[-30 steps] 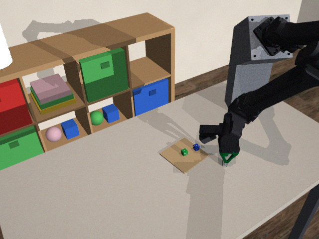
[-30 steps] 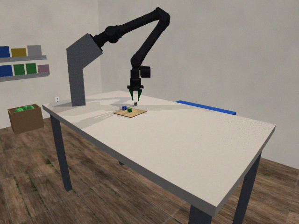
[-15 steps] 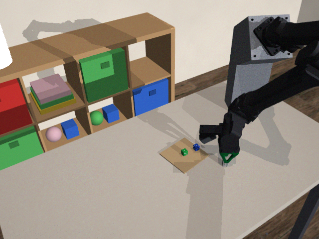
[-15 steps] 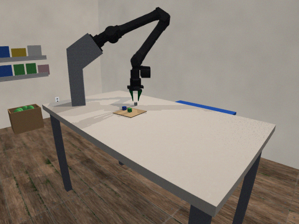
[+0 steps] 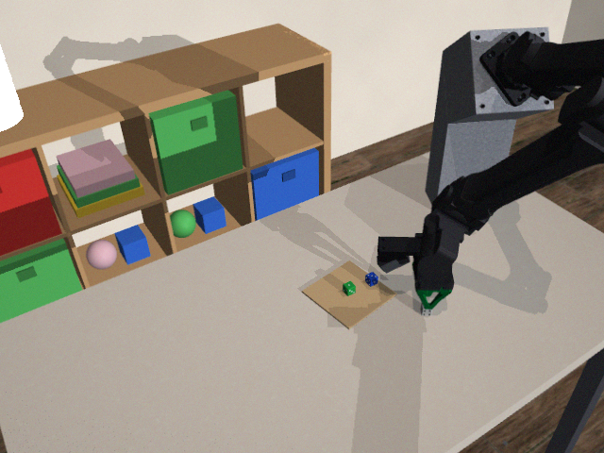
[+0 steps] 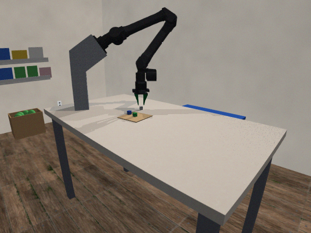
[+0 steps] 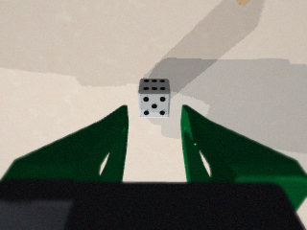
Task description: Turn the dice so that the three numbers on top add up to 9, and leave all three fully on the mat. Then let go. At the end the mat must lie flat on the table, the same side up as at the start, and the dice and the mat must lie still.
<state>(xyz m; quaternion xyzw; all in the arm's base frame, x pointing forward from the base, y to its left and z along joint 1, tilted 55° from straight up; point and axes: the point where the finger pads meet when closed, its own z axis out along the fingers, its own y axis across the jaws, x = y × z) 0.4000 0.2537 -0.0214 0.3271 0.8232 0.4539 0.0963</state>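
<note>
My hand is 30 mm above the white die. From my hand the other things lie so: tan mat (120 mm to the right, 110 mm ahead, 40 mm below); green die (120 mm to the right, 110 mm ahead, 20 mm below); blue die (120 mm to the right, 50 mm ahead, 20 mm below).
</note>
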